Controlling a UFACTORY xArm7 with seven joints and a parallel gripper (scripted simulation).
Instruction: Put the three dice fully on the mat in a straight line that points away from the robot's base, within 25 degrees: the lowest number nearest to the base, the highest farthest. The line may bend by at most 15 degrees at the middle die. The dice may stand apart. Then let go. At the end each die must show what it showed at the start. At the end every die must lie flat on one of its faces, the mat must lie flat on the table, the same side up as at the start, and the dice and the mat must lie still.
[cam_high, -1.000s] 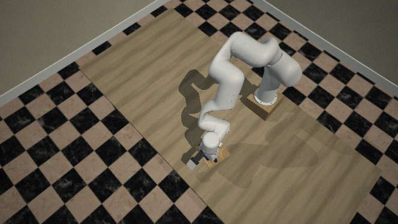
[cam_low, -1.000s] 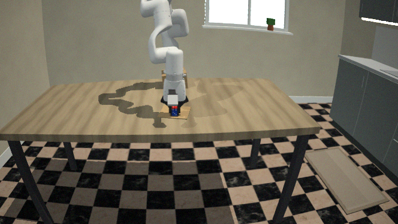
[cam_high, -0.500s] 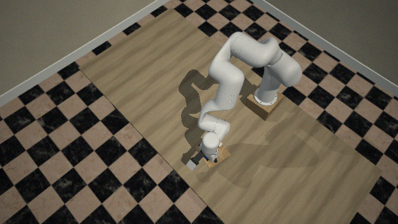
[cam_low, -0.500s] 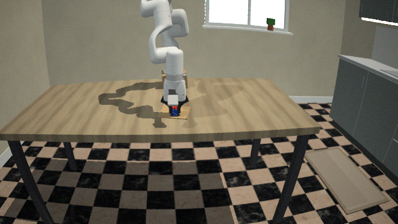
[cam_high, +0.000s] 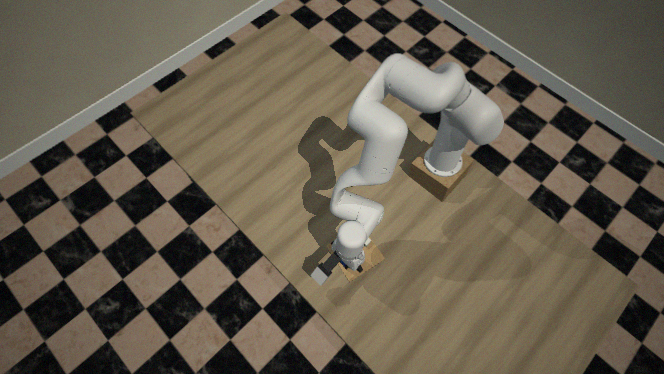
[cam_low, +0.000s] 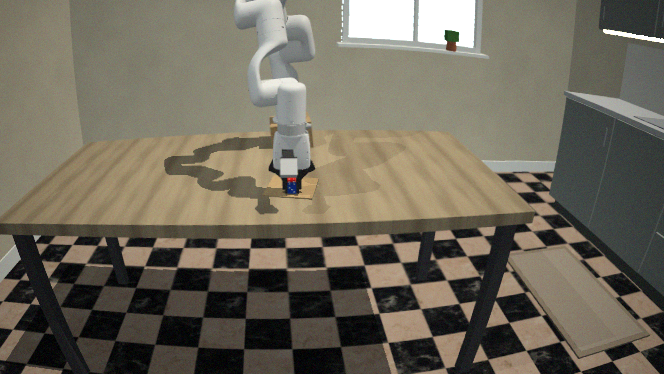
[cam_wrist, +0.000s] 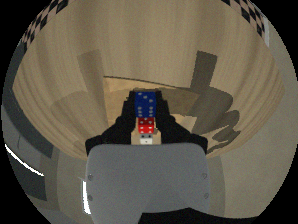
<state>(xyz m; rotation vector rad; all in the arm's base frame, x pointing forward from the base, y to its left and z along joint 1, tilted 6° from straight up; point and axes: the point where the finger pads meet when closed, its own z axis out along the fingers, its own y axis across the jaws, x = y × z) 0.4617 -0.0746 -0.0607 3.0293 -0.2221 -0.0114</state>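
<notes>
My hand is 10 mm above the blue die. From my hand the other things lie so: red die (50 mm behind, 10 mm to the left, 10 mm below); then white die (100 mm behind, 10 mm to the left, 10 mm below); then tan mat (50 mm behind, 10 mm to the left, 30 mm below).
</notes>
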